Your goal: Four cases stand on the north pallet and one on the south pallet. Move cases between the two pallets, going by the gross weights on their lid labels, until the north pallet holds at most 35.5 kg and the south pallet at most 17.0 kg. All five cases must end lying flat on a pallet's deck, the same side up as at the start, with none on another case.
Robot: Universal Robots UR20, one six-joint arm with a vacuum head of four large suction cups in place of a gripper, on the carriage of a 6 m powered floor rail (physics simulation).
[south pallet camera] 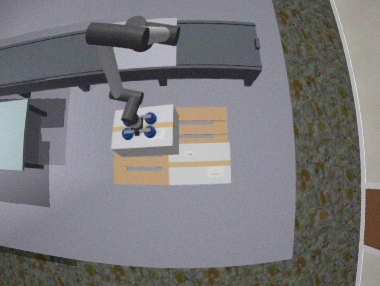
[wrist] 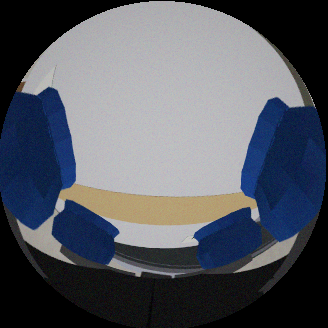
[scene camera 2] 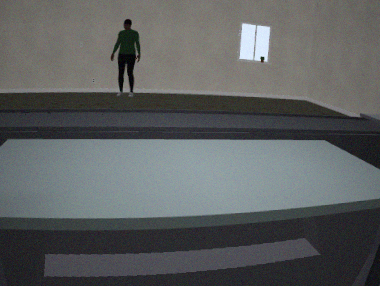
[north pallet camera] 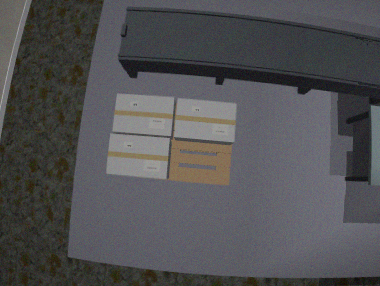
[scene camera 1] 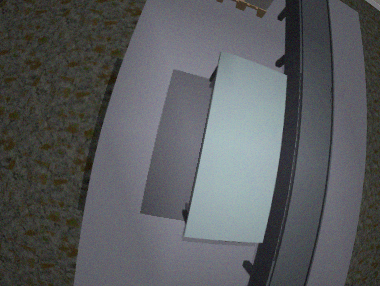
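My gripper (south pallet camera: 139, 126) (wrist: 159, 172), a vacuum head with four blue cups, is on the lid of a white taped case (south pallet camera: 162, 141) (wrist: 160, 100) and holds it. The case is low over the upper left quarter of the south pallet (south pallet camera: 140, 177) in the south pallet camera; any gap beneath it is hidden. Another white case (south pallet camera: 195, 175) lies flat on the lower right quarter. On the north pallet (north pallet camera: 200, 176), three white cases (north pallet camera: 132, 125) (north pallet camera: 205, 131) (north pallet camera: 130, 167) lie flat; its lower right quarter is bare. The lid labels are too small to read.
The arm's white carriage (south pallet camera: 162, 56) stands on the dark floor rail (south pallet camera: 217, 45) (north pallet camera: 240, 45) (scene camera 1: 315, 125). A pale table (scene camera 1: 237, 150) (scene camera 2: 190, 175) stands between the pallets, beside the rail. A person in green (scene camera 2: 128, 42) stands beyond the rail.
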